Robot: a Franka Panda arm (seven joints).
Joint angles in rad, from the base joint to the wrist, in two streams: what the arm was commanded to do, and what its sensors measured. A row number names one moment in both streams.
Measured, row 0: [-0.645, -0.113, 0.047, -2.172, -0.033, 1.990, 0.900]
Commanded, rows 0 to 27: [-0.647, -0.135, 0.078, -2.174, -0.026, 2.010, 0.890]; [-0.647, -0.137, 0.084, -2.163, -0.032, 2.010, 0.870]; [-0.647, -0.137, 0.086, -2.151, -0.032, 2.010, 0.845]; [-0.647, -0.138, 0.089, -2.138, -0.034, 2.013, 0.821]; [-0.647, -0.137, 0.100, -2.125, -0.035, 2.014, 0.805]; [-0.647, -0.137, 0.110, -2.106, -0.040, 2.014, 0.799]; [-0.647, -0.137, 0.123, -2.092, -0.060, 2.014, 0.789]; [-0.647, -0.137, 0.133, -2.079, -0.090, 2.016, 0.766]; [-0.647, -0.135, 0.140, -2.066, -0.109, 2.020, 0.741]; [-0.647, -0.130, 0.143, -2.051, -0.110, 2.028, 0.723]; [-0.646, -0.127, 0.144, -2.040, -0.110, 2.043, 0.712]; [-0.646, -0.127, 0.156, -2.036, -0.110, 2.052, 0.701]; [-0.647, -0.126, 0.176, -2.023, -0.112, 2.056, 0.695]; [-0.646, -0.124, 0.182, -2.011, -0.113, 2.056, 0.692]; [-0.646, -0.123, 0.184, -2.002, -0.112, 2.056, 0.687]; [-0.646, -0.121, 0.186, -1.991, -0.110, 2.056, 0.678]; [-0.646, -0.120, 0.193, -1.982, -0.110, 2.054, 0.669]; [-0.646, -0.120, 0.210, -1.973, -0.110, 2.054, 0.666]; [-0.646, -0.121, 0.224, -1.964, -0.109, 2.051, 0.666]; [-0.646, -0.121, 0.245, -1.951, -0.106, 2.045, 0.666]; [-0.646, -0.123, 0.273, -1.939, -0.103, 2.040, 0.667]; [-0.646, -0.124, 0.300, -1.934, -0.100, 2.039, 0.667]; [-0.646, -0.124, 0.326, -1.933, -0.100, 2.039, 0.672]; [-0.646, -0.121, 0.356, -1.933, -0.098, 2.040, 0.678]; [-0.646, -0.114, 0.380, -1.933, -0.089, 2.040, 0.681]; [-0.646, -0.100, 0.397, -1.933, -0.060, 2.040, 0.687]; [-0.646, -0.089, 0.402, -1.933, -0.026, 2.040, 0.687]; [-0.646, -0.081, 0.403, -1.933, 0.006, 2.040, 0.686]
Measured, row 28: [-0.635, -0.118, 0.381, -1.948, -0.064, 2.043, 0.688]
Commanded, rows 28 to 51: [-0.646, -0.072, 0.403, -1.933, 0.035, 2.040, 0.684]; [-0.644, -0.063, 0.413, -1.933, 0.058, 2.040, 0.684]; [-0.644, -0.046, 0.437, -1.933, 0.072, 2.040, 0.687]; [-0.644, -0.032, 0.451, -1.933, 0.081, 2.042, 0.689]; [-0.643, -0.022, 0.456, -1.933, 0.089, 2.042, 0.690]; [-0.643, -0.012, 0.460, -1.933, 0.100, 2.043, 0.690]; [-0.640, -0.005, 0.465, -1.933, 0.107, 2.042, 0.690]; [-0.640, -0.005, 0.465, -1.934, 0.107, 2.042, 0.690]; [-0.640, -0.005, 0.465, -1.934, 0.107, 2.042, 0.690]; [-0.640, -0.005, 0.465, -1.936, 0.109, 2.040, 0.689]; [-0.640, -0.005, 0.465, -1.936, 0.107, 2.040, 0.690]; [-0.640, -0.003, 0.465, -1.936, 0.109, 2.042, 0.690]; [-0.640, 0.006, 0.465, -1.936, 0.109, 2.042, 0.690]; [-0.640, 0.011, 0.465, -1.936, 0.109, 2.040, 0.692]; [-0.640, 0.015, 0.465, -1.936, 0.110, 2.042, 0.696]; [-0.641, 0.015, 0.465, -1.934, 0.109, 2.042, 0.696]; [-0.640, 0.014, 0.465, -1.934, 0.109, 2.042, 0.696]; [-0.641, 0.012, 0.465, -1.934, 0.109, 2.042, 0.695]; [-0.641, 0.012, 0.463, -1.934, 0.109, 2.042, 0.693]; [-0.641, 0.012, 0.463, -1.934, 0.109, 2.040, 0.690]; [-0.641, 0.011, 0.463, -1.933, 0.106, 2.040, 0.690]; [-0.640, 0.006, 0.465, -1.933, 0.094, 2.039, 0.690]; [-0.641, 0.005, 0.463, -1.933, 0.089, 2.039, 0.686]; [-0.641, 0.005, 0.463, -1.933, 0.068, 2.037, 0.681]
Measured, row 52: [-0.634, 0.011, 0.456, -1.943, 0.092, 2.043, 0.689]
